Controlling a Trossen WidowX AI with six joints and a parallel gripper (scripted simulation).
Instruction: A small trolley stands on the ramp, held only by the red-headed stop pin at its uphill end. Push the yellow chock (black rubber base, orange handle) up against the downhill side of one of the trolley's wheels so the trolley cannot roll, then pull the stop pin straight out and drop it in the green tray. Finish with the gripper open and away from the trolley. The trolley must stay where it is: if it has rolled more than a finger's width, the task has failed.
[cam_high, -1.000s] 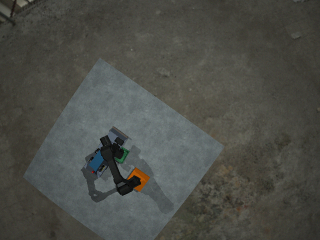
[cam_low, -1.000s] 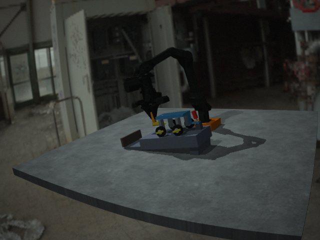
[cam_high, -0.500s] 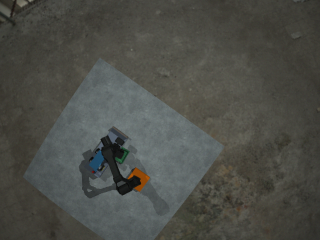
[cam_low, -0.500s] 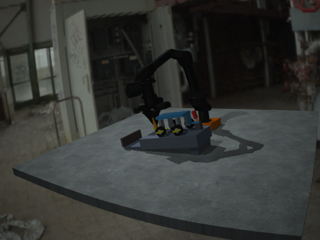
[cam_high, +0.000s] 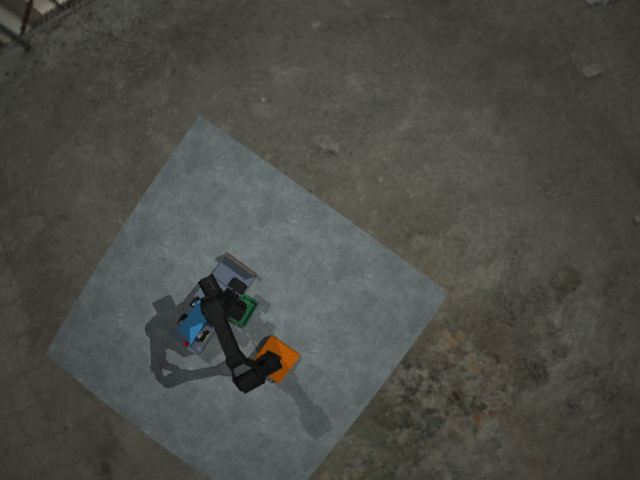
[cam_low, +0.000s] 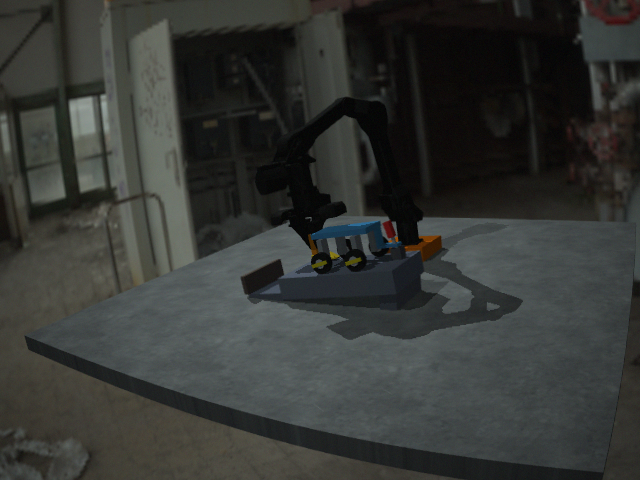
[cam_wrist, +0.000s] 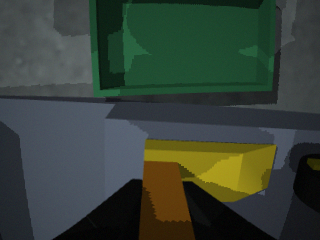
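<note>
Right now my gripper tip is 60 mm short of the stop pin, 220 mm to the right of it and 40 mm below it. The rest, counted from my gripper tip: brown end board 40 mm ahead, 130 mm to the right, 60 mm below; blue-topped trolley 70 mm ahead, 120 mm to the left, 20 mm above; yellow chock 20 mm to the left, 10 mm below.
</note>
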